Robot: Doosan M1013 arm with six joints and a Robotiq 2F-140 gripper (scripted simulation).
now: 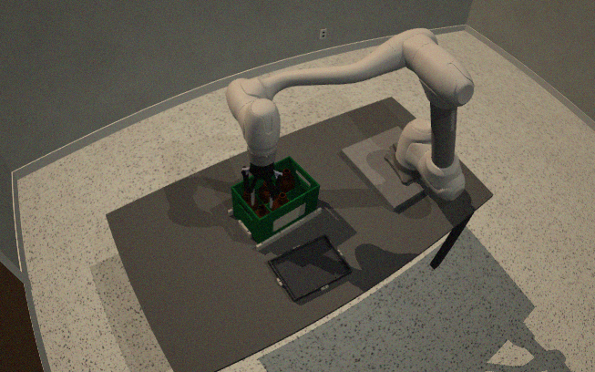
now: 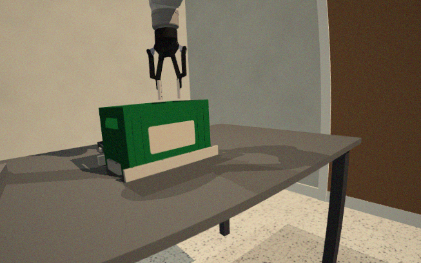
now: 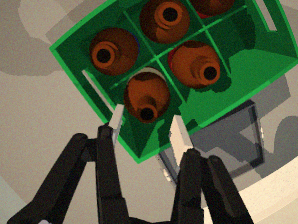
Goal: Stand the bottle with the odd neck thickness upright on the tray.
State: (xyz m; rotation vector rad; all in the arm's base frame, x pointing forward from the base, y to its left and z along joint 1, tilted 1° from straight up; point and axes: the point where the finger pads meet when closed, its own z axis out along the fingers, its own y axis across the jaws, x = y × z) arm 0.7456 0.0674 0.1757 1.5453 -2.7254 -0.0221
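My hand is 130 mm above the bottle. From my hand the other things lie so: crate: 80 mm behind, 60 mm to the right, 130 mm below; then black tray: 100 mm behind, 220 mm to the left, 200 mm below.
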